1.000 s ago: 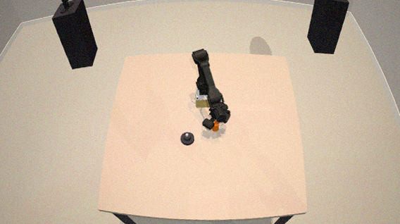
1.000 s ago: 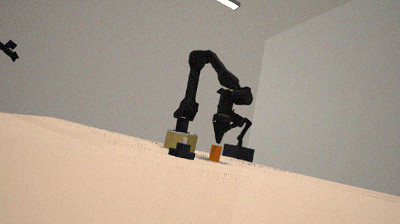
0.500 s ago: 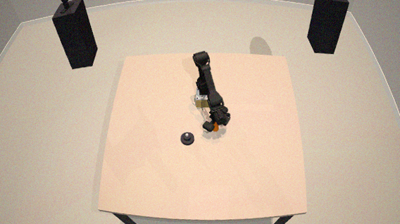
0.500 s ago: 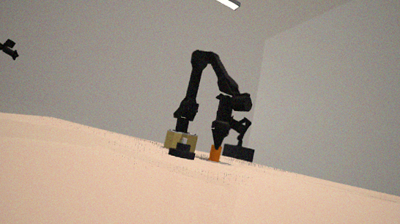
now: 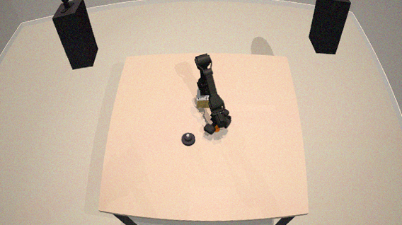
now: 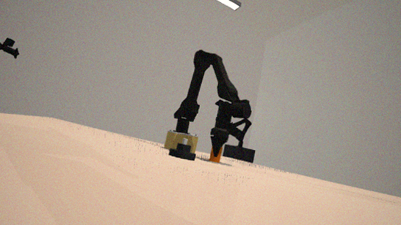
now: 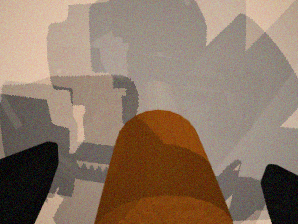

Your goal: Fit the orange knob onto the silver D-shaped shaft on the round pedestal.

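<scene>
Now: the orange knob 2 cm above my gripper tip. The rest, counted from my gripper tip: round pedestal 6 cm ahead, 17 cm to the right, 1 cm above.
</scene>
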